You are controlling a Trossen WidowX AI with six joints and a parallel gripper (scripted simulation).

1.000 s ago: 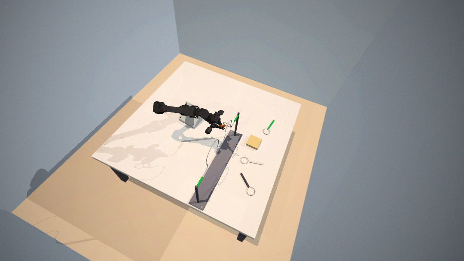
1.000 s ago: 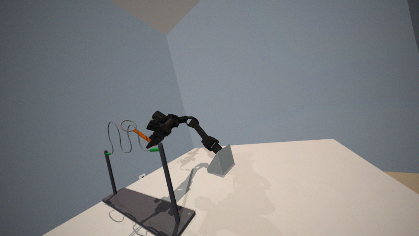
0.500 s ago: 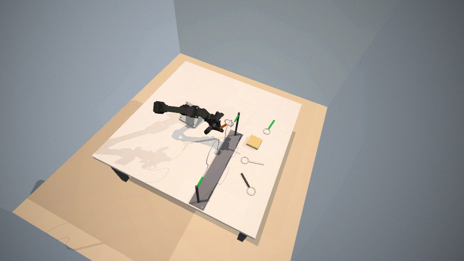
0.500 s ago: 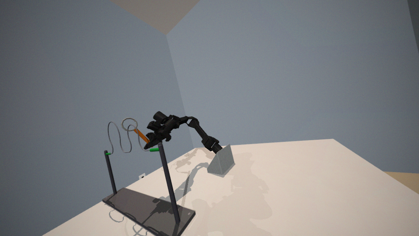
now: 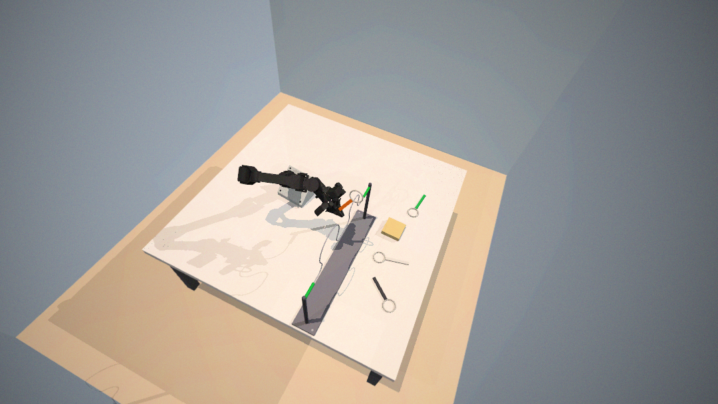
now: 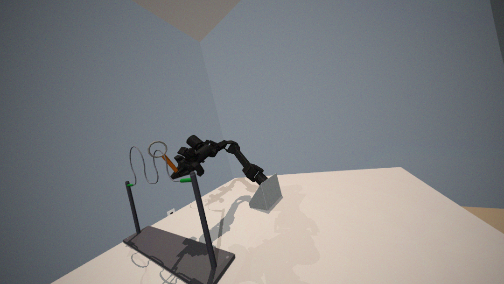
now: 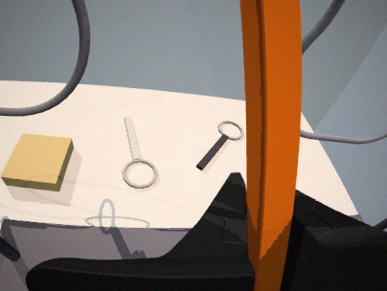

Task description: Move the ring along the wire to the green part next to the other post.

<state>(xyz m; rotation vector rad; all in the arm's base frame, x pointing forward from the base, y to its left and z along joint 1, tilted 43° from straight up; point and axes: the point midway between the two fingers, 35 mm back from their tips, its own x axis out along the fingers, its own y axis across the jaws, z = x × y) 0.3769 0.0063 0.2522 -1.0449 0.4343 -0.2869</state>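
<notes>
Now: gripper tip 90 mm below the ring with orange handle, 30 mm to the right of it and 10 mm short of it. From my gripper tip the other things lie so: white-handled ring 280 mm below, 240 mm ahead, 70 mm to the left; black-handled ring 310 mm ahead, 280 mm below, 110 mm to the right; tan block 270 mm below, 240 mm to the left, 180 mm ahead.
</notes>
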